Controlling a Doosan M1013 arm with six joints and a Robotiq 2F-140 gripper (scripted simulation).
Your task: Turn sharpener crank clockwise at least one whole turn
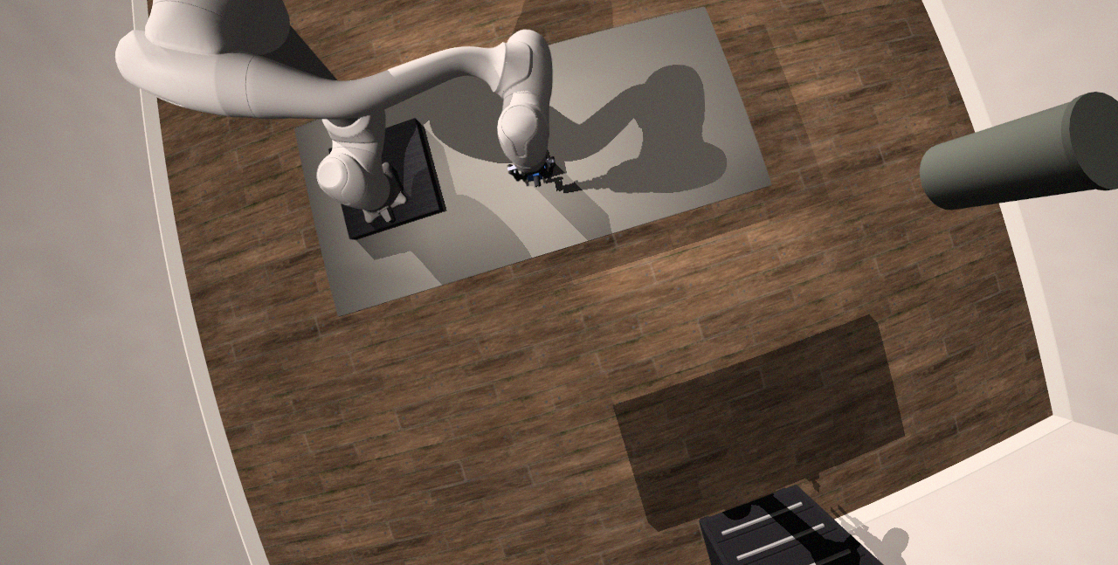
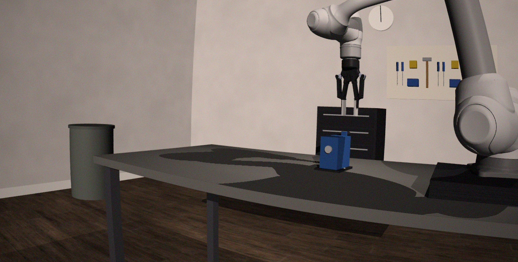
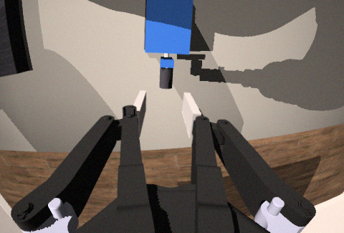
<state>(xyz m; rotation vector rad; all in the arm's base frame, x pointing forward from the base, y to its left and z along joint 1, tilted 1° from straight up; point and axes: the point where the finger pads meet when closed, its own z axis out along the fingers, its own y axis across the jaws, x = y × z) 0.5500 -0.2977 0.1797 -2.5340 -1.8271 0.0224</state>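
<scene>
The crank is 1 cm ahead of my hand, 2 cm to the left of it and 11 cm below it.
</scene>
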